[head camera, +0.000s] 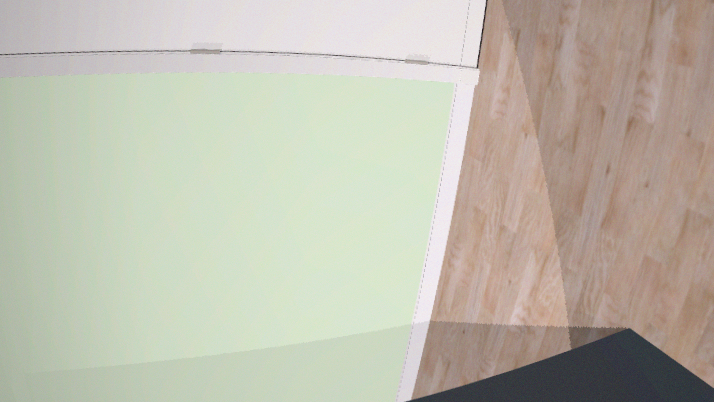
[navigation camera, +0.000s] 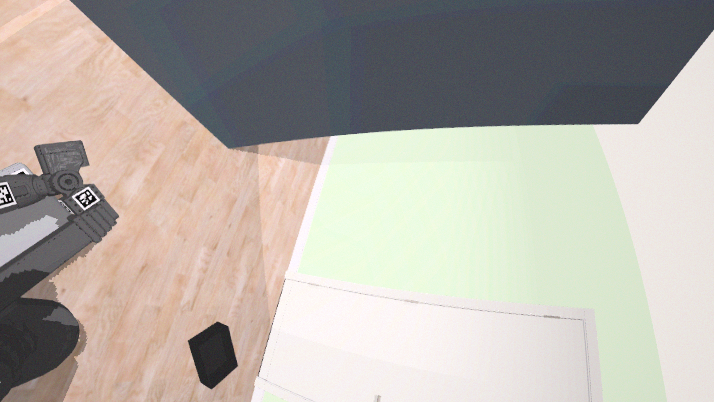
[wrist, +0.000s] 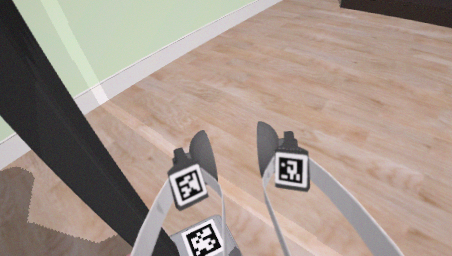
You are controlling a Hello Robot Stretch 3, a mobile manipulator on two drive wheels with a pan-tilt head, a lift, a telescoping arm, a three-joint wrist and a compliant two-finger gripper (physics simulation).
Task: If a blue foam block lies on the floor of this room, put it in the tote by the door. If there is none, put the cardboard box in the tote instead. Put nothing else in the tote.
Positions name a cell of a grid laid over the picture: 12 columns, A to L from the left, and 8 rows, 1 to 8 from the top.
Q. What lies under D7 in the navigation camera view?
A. A black tote.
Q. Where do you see a white door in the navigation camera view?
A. F7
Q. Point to the gripper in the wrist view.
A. G5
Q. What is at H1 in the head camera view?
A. A white door.
